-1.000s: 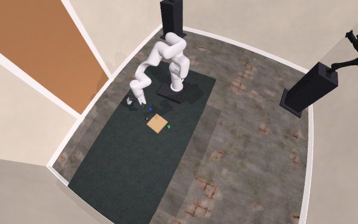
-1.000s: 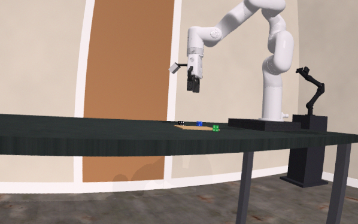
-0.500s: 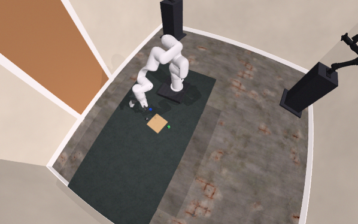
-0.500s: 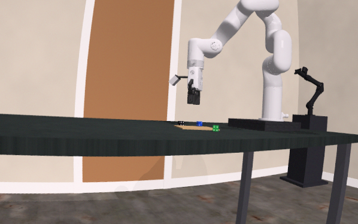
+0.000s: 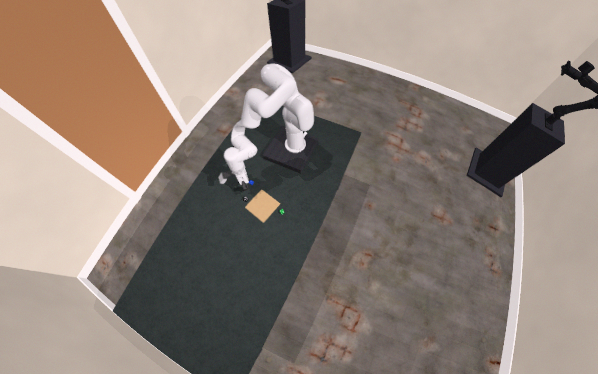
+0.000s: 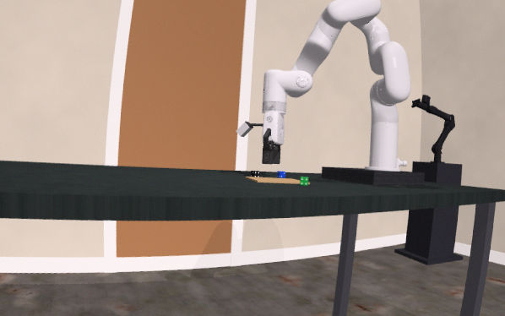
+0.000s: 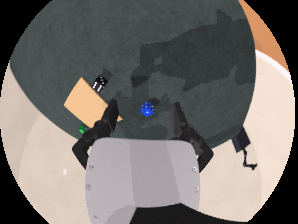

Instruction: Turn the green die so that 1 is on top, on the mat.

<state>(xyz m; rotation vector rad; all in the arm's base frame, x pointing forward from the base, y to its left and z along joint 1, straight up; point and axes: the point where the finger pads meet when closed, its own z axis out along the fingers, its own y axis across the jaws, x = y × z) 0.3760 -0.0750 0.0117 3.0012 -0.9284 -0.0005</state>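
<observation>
The blue die is 30 mm behind my hand, 10 mm to the left of it and 40 mm below it. The rest, counted from my hand: tan mat: 40 mm ahead, 160 mm to the left, 50 mm below; green die: 10 mm ahead, 270 mm to the left, 40 mm below; black die: 70 mm ahead, 60 mm to the left, 40 mm below.
</observation>
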